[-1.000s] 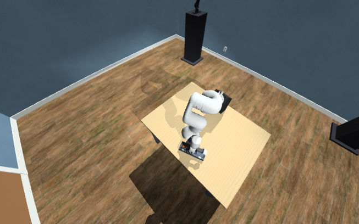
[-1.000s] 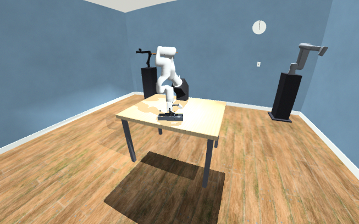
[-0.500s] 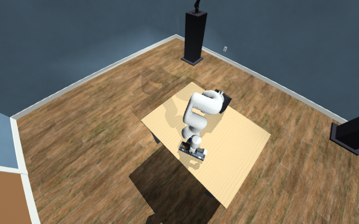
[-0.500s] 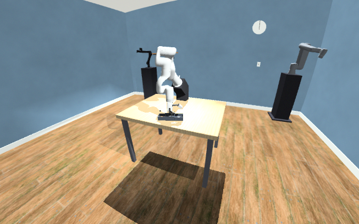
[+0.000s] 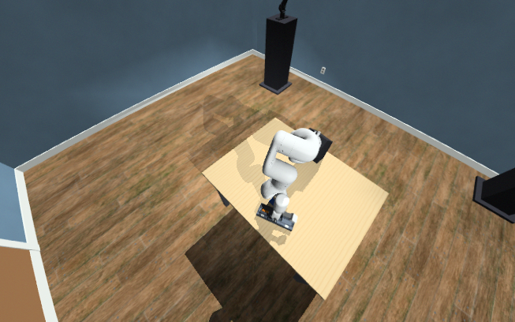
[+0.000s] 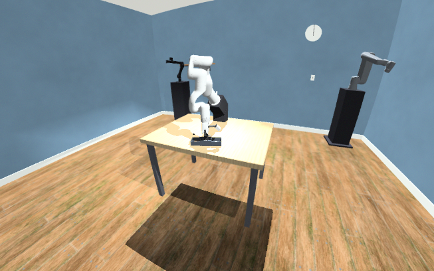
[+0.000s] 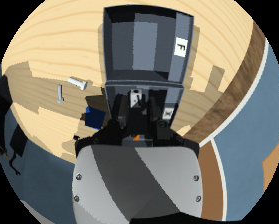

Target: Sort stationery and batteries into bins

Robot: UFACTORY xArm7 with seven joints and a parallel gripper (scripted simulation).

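The dark double bin is 1 cm ahead of my hand and 2 cm below it. From my hand the other things lie so: pencil sharpener (3 cm below); then blue block (7 cm behind, 8 cm to the right, 4 cm below); then orange battery (2 cm ahead, 8 cm to the right, 3 cm below).
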